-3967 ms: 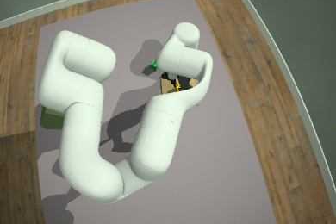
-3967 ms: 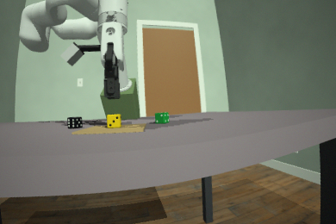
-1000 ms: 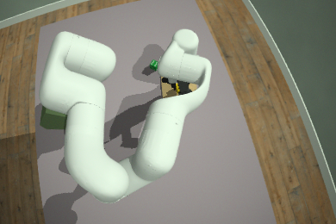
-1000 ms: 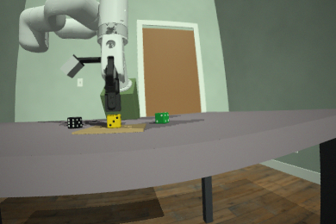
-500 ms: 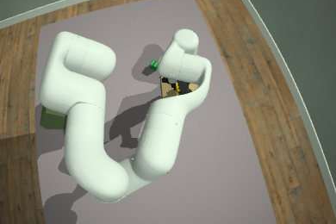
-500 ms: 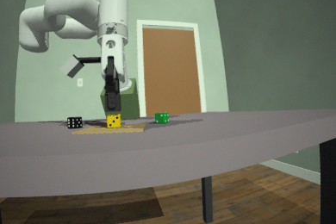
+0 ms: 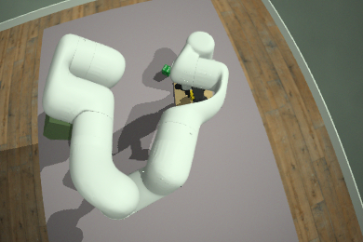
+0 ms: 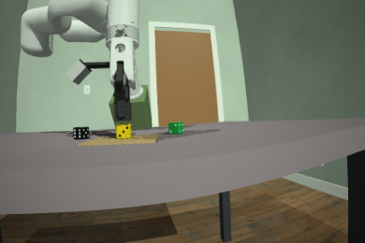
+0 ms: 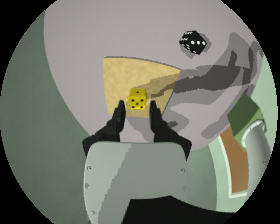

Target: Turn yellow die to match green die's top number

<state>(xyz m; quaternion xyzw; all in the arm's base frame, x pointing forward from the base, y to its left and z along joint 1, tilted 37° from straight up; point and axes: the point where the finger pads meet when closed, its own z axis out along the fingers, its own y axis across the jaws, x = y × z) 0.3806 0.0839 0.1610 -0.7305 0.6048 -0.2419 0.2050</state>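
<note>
Now: the yellow die 40 mm below my hand. Round my hand: green die 100 mm behind, 110 mm to the left, 40 mm below; then black die 60 mm behind, 130 mm to the right, 40 mm below; then mat 60 mm below.
</note>
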